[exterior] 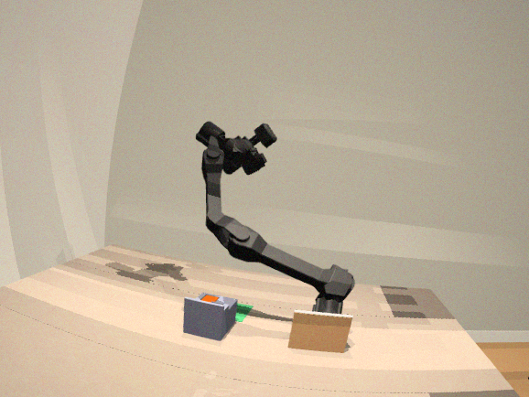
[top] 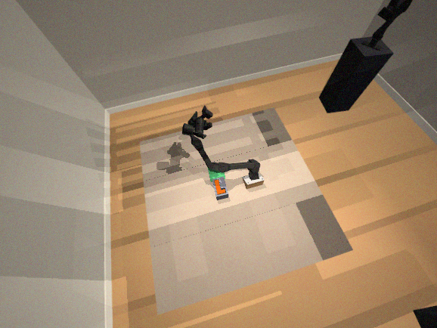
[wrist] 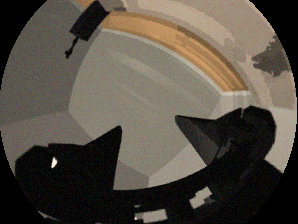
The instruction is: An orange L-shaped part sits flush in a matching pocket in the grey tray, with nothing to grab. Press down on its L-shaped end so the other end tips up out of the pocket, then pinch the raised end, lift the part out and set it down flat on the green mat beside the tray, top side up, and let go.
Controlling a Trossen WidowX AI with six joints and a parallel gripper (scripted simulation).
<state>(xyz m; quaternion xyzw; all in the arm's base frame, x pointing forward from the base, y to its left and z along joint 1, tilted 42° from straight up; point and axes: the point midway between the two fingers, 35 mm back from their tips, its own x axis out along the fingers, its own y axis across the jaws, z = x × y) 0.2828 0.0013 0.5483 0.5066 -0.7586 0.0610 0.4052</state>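
Right now the orange L-shaped part is 60 mm behind my gripper tip, 440 mm to the left of it and 380 mm below it. From my gripper tip the other things lie so: green mat 40 mm behind, 280 mm to the left, 450 mm below.
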